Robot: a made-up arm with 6 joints.
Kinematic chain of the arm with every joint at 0, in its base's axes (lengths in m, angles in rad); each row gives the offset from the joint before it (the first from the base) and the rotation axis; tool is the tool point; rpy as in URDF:
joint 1: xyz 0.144 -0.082 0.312 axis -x
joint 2: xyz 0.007 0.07 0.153 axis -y
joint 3: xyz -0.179 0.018 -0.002 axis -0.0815 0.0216 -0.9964
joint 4: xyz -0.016 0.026 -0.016 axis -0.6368 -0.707 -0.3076
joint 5: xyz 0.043 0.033 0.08 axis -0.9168 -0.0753 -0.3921
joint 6: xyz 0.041 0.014 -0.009 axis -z
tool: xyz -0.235 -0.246 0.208 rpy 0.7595 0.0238 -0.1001
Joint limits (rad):
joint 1: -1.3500..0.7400
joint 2: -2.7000..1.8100
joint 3: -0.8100..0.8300
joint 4: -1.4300..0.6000
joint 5: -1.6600..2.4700
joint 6: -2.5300..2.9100
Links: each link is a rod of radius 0.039 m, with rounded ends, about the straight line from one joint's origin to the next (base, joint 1, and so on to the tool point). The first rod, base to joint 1, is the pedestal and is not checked.
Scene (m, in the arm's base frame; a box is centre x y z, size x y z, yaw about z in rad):
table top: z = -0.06
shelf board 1: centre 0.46 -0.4 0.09 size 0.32 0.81 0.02 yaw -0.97
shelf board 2: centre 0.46 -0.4 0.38 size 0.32 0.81 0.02 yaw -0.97
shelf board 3: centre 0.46 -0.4 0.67 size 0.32 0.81 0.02 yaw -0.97
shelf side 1: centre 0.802 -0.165 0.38 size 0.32 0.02 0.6 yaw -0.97
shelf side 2: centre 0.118 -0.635 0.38 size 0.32 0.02 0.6 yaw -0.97
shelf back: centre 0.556 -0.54 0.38 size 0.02 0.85 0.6 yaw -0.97
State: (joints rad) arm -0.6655 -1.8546 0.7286 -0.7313 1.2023 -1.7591
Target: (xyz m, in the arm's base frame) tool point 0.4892 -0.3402 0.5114
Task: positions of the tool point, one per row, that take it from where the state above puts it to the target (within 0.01 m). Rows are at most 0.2 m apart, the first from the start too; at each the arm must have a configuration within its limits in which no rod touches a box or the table.
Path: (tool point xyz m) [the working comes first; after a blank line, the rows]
Joints at the target: -0.4048 -1.2990 0.8300 -0.4497 1.0124 -1.2764
Straight joint move there: touches shelf board 2.

1: 0.2769 -0.0678 0.1750
2: 0.2971 0.0887 0.2388
3: 0.3561 -0.0229 0.2254
4: 0.3855 -0.1215 0.2844
5: 0.3833 -0.1671 0.3933
6: 0.3521 -0.1401 0.5114
7: 0.3806 -0.1858 0.5510
8: 0.4136 -0.2419 0.5653
9: 0.4506 -0.2972 0.5514
10: 0.4892 -0.3402 0.5114

